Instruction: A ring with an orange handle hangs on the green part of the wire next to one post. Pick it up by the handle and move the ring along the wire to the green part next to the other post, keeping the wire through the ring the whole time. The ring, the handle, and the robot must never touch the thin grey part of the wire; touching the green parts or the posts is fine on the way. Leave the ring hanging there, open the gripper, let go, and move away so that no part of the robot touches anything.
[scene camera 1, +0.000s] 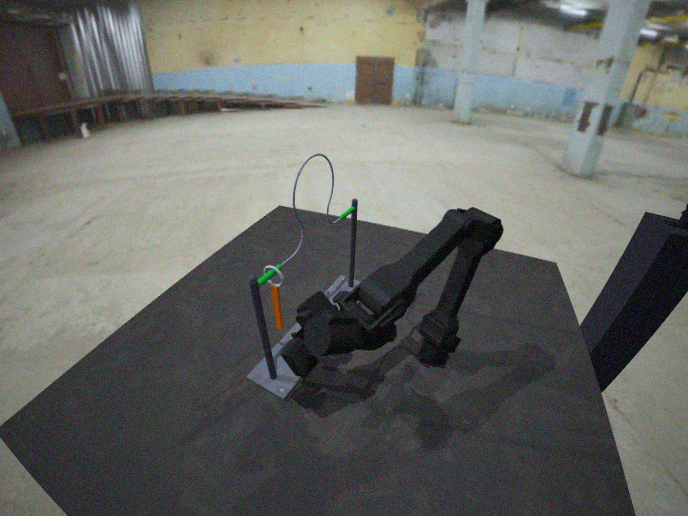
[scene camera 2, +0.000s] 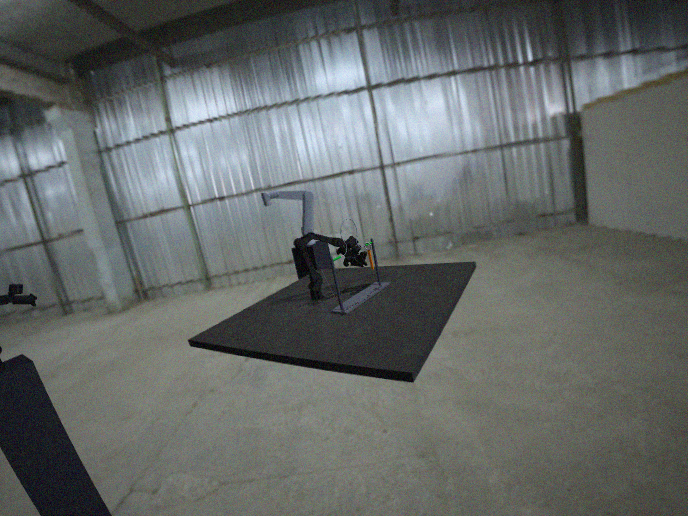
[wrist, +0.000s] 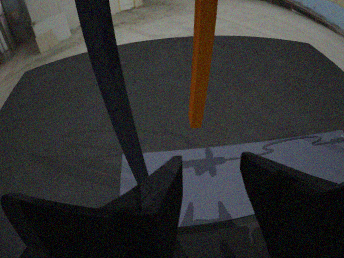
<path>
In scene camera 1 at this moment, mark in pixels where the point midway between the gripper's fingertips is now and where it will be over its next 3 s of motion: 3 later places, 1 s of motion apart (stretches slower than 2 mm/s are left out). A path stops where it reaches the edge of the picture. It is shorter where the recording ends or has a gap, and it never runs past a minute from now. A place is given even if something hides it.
My gripper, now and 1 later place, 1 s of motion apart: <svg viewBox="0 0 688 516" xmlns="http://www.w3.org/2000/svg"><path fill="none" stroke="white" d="M297 330L316 328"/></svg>
</path>
